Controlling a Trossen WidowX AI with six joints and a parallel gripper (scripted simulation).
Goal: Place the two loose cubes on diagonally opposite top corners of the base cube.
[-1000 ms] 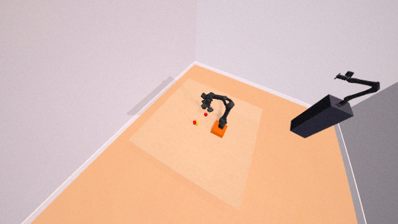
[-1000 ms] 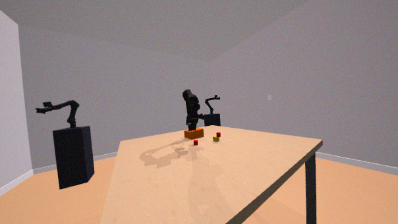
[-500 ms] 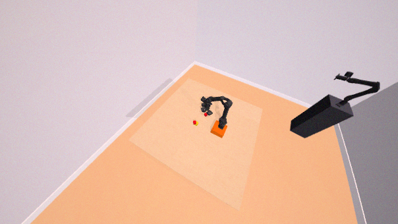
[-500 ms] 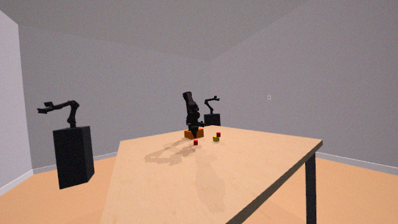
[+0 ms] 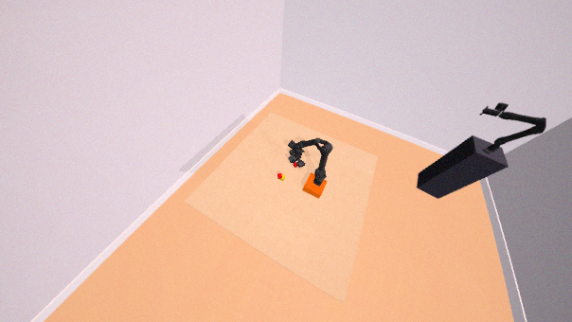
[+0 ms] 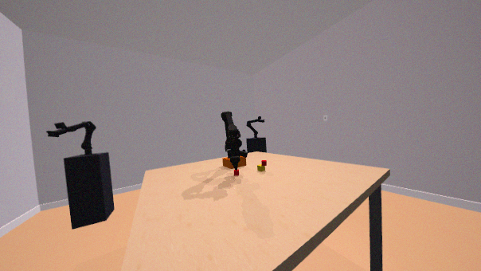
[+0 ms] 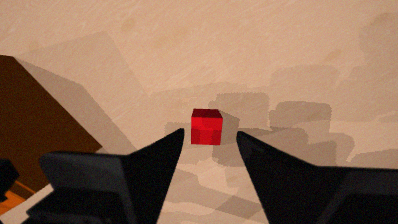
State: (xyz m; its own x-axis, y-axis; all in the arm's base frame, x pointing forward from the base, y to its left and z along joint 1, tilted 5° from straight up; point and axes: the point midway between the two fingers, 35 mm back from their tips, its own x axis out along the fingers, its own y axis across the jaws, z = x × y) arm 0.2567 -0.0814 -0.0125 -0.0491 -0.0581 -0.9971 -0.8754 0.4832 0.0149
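Now: gripper tip 2 cm short of the yellow base cube, 19 cm to the right of it and 2 cm above it.
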